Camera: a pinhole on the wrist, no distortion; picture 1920 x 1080 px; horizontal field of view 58.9 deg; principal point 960.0 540.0 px. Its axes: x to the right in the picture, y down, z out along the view. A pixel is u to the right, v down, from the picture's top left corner.
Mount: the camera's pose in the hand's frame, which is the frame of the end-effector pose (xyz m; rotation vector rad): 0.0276 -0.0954 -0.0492 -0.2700 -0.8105 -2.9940
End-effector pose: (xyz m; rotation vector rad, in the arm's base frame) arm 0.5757 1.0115 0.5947 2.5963 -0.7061 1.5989
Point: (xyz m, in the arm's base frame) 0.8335 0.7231 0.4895
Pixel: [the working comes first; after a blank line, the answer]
In the camera's frame: -0.0125 -0.0428 0.4828

916 389
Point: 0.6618 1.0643 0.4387
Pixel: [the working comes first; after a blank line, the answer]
In the camera's frame: 0.1779 0.0380 0.1577

outside the picture
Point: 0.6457 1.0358 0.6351
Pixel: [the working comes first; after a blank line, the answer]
In the camera's frame: -0.0086 0.0103 0.0936

804 727
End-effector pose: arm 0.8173 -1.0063 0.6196 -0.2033 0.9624 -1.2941
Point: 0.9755 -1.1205 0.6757
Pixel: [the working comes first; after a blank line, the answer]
In the camera's frame: 0.0054 0.0013 0.2763

993 548
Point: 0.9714 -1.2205 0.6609
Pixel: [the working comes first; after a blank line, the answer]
In the camera's frame: -0.0838 0.0425 0.3002

485 781
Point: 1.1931 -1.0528 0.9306
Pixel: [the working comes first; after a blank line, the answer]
In the camera's frame: 0.2434 0.1121 0.4954

1795 925
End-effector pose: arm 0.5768 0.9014 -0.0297 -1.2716 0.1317 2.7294
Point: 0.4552 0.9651 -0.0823
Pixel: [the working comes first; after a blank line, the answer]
In the camera's frame: -0.0727 0.0217 0.1385

67 806
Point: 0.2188 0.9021 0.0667
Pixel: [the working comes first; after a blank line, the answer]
In the camera's frame: -0.0556 0.0683 0.4206

735 816
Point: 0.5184 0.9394 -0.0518
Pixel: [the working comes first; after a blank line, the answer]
In the camera's frame: -0.0132 -0.0131 0.1095

754 336
